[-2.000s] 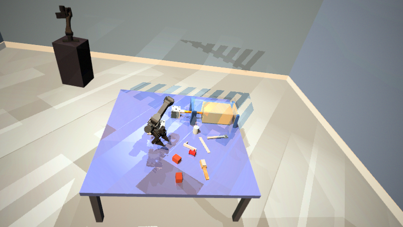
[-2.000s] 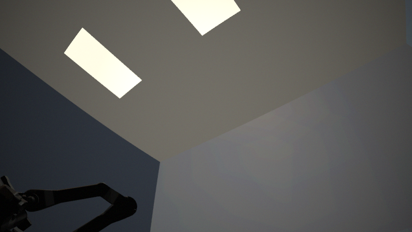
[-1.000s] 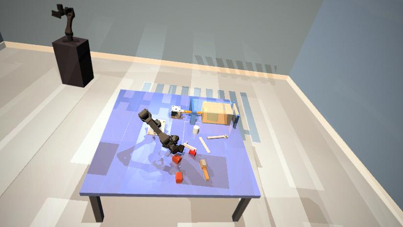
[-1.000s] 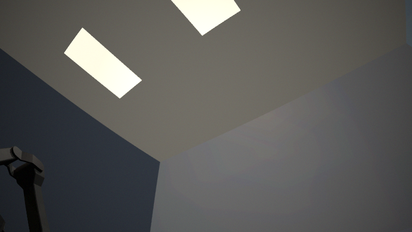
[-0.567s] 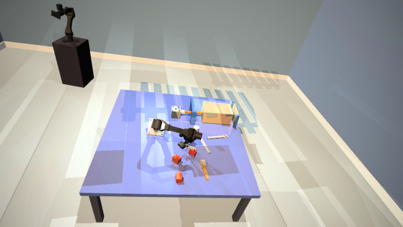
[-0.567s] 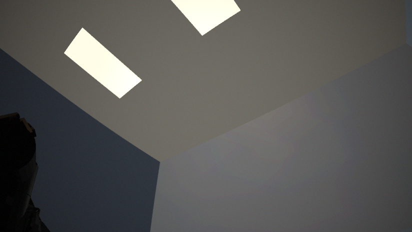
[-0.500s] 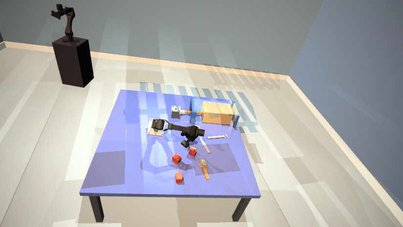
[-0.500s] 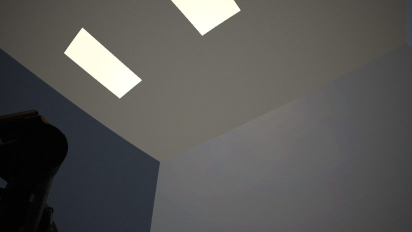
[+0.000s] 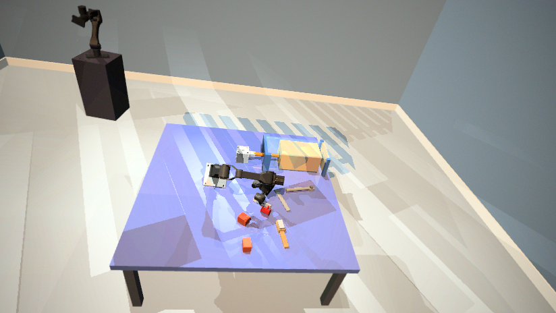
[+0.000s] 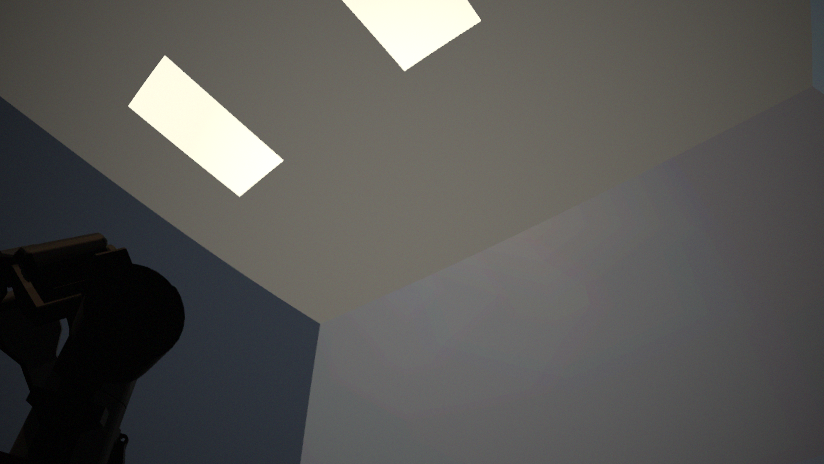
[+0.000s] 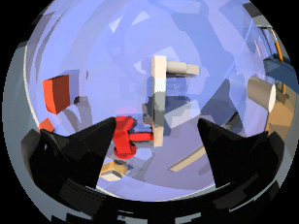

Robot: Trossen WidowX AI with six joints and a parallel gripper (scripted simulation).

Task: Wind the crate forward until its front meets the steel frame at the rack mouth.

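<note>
The winch handle is 10 mm ahead of my gripper tip, 10 mm to the right of it and 30 mm below it. Round my gripper tip: red piece (30 mm ahead, 50 mm to the right, 30 mm below); then orange brush (140 mm ahead, 200 mm to the right, 30 mm below); then flat bar (120 mm ahead, 70 mm to the left, 40 mm below).
</note>
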